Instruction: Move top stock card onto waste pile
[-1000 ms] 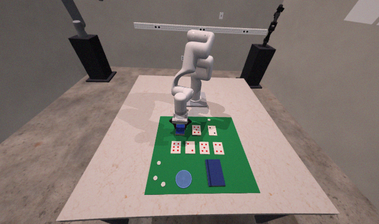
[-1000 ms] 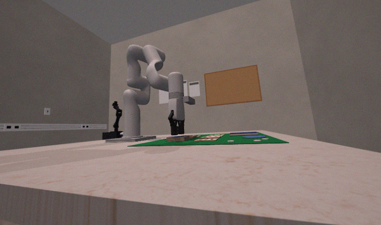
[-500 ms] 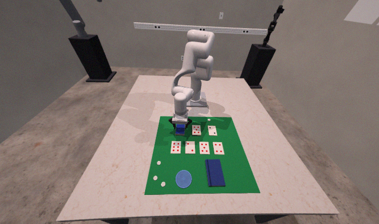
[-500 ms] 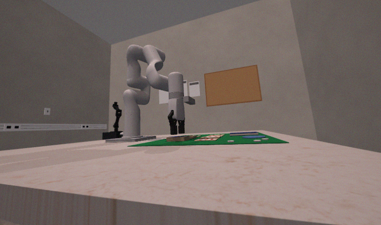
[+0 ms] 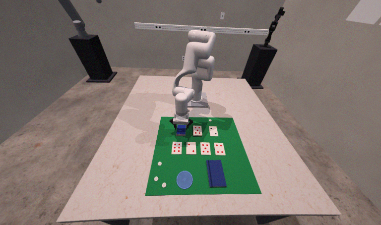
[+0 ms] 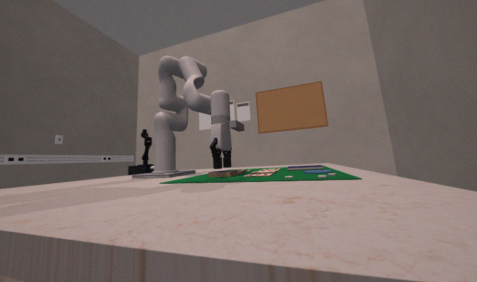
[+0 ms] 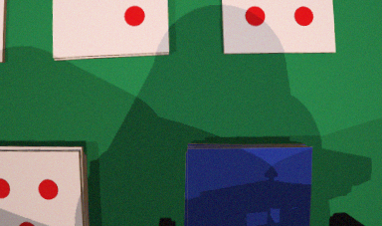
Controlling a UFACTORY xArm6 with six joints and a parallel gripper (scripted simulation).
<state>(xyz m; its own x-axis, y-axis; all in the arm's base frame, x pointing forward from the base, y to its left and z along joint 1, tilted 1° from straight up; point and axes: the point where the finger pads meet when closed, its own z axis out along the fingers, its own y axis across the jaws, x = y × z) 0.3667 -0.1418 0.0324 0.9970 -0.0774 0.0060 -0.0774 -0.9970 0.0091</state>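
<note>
Now: hand 13 cm short of the green mat, 13 cm to the right of it and 6 cm above it. The rest, counted from my hand: blue box: 30 cm ahead, 19 cm to the left, 4 cm below.
</note>
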